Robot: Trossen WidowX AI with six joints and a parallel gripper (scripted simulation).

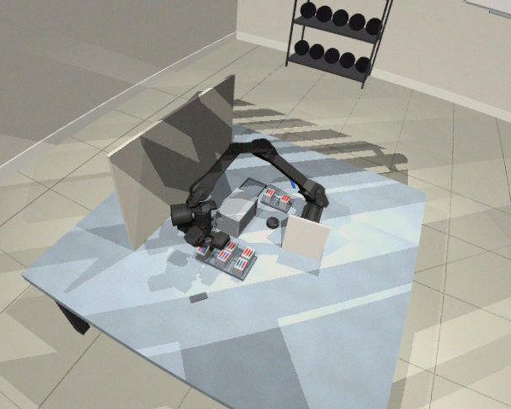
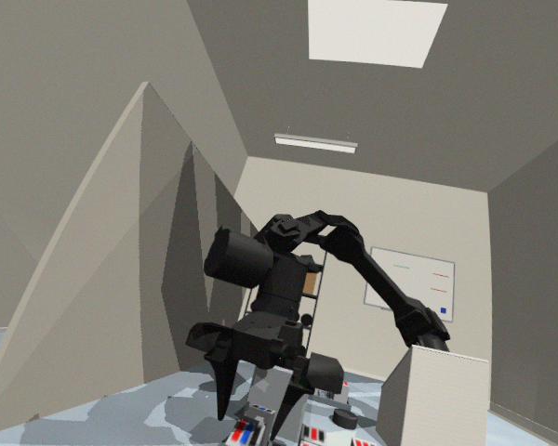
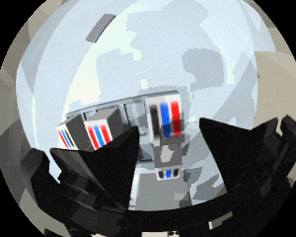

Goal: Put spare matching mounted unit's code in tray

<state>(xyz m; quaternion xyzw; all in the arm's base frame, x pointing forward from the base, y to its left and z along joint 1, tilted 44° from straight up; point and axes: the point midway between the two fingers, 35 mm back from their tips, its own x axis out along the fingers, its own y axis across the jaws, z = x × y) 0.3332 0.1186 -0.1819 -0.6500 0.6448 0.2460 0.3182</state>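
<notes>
Now: gripper tip 2 cm past the shallow dark tray, 42 cm to the left of it and 5 cm above it. The rest, counted from my gripper tip: small dark flat piece 7 cm behind, 16 cm to the left, 6 cm below; then grey mounted unit 4 cm behind, 21 cm to the right, 1 cm below; then black puck 18 cm behind, 27 cm to the right, 5 cm below.
</notes>
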